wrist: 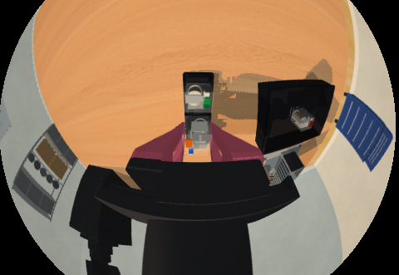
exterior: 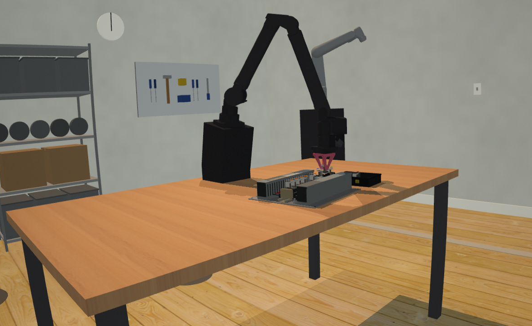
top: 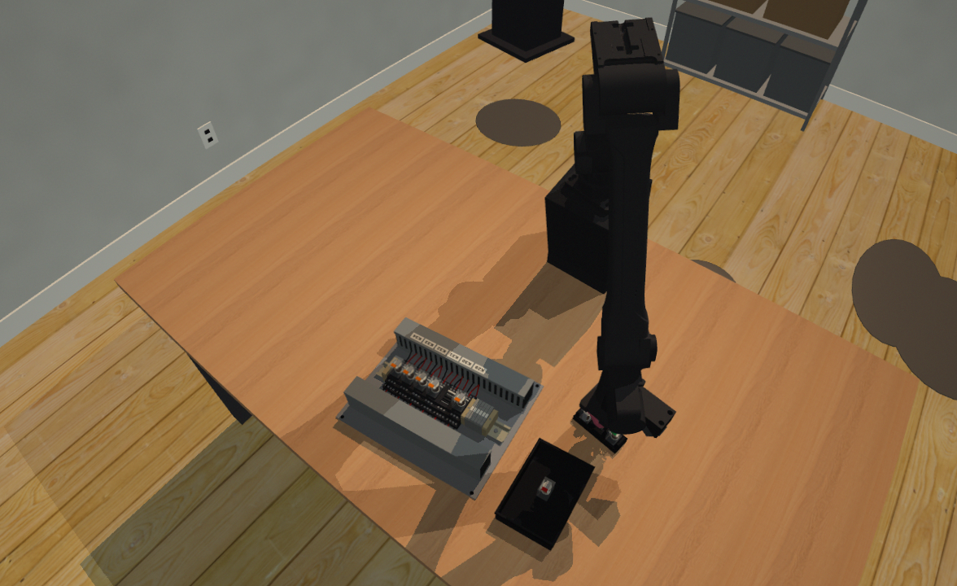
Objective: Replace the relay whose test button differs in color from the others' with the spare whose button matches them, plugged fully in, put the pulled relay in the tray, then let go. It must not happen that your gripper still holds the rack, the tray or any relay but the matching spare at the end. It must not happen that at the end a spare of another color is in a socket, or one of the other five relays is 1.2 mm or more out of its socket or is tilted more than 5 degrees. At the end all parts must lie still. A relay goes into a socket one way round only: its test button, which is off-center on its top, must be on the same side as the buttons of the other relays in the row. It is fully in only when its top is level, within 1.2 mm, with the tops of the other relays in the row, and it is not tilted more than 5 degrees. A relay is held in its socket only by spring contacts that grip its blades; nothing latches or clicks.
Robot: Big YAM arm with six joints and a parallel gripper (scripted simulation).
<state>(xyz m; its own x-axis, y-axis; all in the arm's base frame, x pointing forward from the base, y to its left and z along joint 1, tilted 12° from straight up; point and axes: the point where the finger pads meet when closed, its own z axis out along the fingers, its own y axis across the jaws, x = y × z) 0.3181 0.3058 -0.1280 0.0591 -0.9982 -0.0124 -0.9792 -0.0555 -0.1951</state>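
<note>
My hand is 3 cm to the left of the blue-button relay and 2 cm above it. From my hand the other things lie so: black tray (17 cm ahead, 3 cm below, 2 cm to the left); green-button relay (3 cm to the left, 2 cm below); black spare holder (4 cm below).
</note>
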